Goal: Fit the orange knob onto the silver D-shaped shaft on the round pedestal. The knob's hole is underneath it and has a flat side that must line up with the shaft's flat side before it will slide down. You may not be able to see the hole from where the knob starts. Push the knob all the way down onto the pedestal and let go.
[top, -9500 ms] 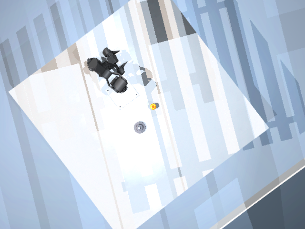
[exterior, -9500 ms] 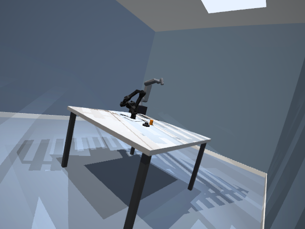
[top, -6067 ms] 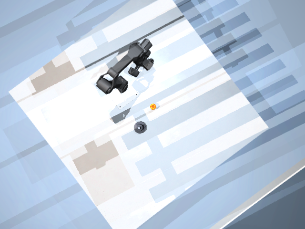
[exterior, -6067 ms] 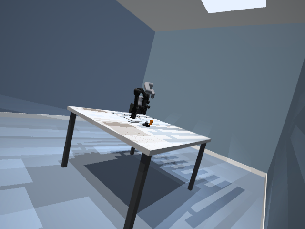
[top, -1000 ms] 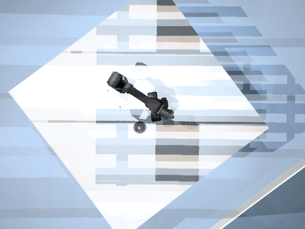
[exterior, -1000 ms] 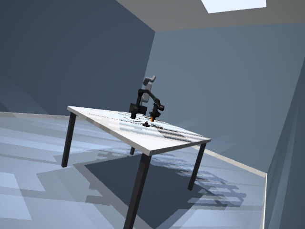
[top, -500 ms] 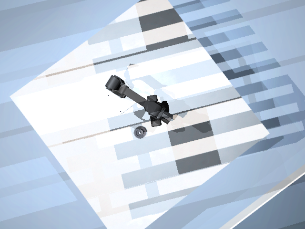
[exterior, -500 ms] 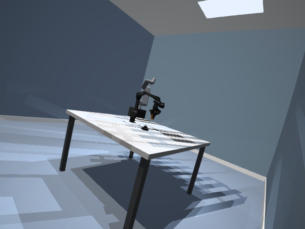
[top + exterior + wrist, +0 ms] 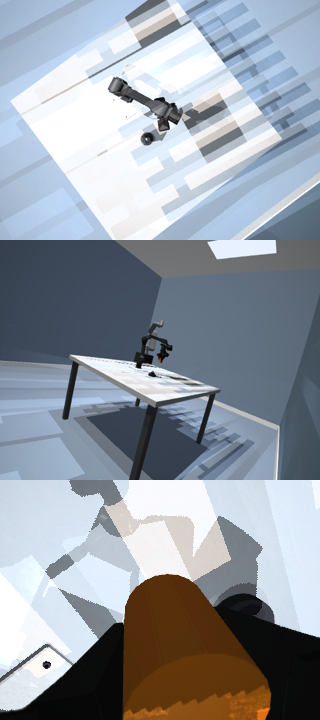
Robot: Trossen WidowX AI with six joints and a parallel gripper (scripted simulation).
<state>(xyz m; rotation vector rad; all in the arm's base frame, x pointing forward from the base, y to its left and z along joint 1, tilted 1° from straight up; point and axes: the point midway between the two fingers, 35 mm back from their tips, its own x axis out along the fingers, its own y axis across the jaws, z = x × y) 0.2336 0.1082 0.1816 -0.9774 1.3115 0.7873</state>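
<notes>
Right now my gripper tip is 3 cm below the orange knob. Also, from my gripper tip: dark round pedestal 6 cm ahead, 16 cm to the right, 12 cm below.
</notes>
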